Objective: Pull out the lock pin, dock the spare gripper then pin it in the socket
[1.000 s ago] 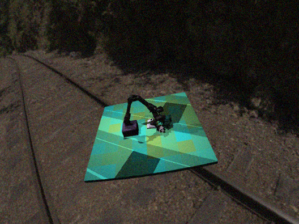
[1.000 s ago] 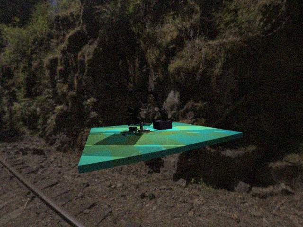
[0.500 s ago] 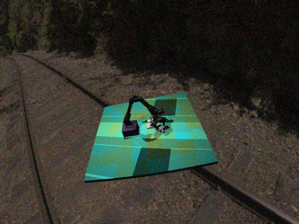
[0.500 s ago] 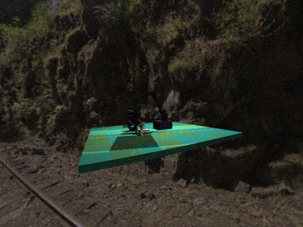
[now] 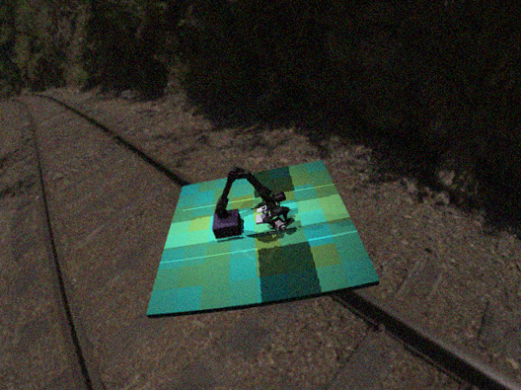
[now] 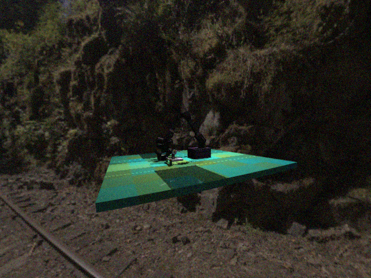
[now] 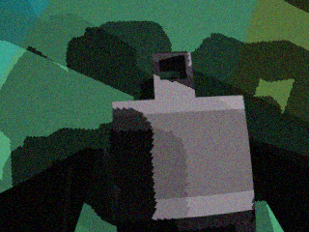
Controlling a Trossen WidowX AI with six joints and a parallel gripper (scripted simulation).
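My gripper tip is 110 mm past the mount, 100 mm to the right of it and 40 mm below it. The rest, counted from my gripper tip: spare gripper (10 mm behind, 10 mm above).
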